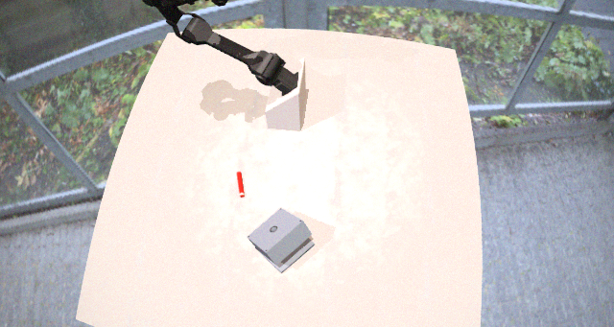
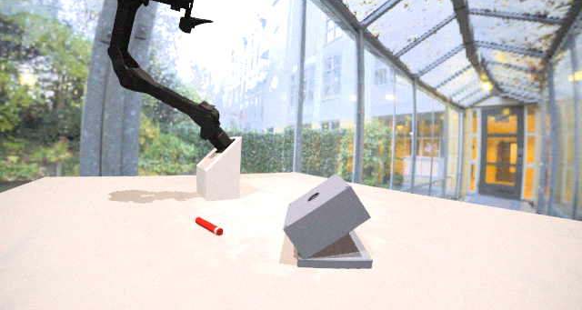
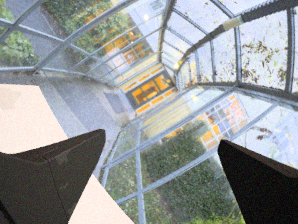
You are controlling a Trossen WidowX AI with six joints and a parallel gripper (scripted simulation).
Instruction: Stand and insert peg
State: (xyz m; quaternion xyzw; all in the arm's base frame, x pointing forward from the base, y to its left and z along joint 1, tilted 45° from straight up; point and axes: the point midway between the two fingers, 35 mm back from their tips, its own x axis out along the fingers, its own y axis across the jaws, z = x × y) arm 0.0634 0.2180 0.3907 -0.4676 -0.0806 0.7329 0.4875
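Now: gripper tip 24 cm short of the red peg, 5 cm to the left of it and 59 cm above it. Also, from my gripper tip: flat grey base plate (41 cm ahead, 9 cm to the left, 59 cm below); then grey sloped panel (40 cm ahead, 8 cm to the left, 53 cm below).
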